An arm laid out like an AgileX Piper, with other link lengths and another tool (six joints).
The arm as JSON. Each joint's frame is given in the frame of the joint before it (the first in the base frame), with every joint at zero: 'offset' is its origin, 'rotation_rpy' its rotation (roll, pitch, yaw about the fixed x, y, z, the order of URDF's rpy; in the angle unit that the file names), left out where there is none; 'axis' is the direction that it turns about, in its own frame. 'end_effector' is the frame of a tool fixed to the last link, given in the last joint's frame.
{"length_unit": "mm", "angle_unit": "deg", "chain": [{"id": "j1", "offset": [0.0, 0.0, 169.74], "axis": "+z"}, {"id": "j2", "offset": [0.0, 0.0, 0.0], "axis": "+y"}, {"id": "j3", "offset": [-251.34, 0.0, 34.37], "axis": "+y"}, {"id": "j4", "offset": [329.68, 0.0, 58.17], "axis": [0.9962, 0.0, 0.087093]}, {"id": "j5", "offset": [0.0, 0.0, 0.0], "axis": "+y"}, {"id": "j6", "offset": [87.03, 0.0, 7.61], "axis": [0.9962, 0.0, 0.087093]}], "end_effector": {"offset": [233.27, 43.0, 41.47], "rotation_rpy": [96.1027, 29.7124, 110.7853]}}
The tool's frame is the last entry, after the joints.
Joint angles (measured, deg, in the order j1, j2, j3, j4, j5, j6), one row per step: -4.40, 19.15, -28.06, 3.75, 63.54, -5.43; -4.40, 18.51, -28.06, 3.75, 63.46, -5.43; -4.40, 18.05, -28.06, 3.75, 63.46, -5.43; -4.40, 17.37, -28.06, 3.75, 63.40, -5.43; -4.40, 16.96, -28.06, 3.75, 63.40, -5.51; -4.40, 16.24, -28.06, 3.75, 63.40, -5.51; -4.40, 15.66, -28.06, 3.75, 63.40, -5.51; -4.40, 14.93, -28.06, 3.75, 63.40, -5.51; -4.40, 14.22, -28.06, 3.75, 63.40, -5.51; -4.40, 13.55, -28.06, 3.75, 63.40, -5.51; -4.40, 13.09, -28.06, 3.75, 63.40, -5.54
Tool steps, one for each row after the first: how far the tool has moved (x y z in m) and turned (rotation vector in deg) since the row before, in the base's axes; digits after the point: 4 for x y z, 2 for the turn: 0.0004, 0.0000, 0.0038, -0.05, -0.72, -0.01; 0.0000, 0.0000, 0.0025, -0.04, -0.46, 0.00; 0.0002, 0.0000, 0.0039, -0.06, -0.74, 0.00; -0.0001, 0.0000, 0.0022, -0.09, -0.41, 0.06; -0.0001, 0.0000, 0.0039, -0.06, -0.72, 0.00; -0.0001, 0.0000, 0.0032, -0.04, -0.58, 0.00; -0.0002, 0.0000, 0.0040, -0.06, -0.73, 0.00; -0.0002, 0.0000, 0.0039, -0.05, -0.71, 0.00; -0.0002, 0.0000, 0.0036, -0.05, -0.67, 0.00; -0.0002, 0.0000, 0.0025, -0.06, -0.46, 0.02
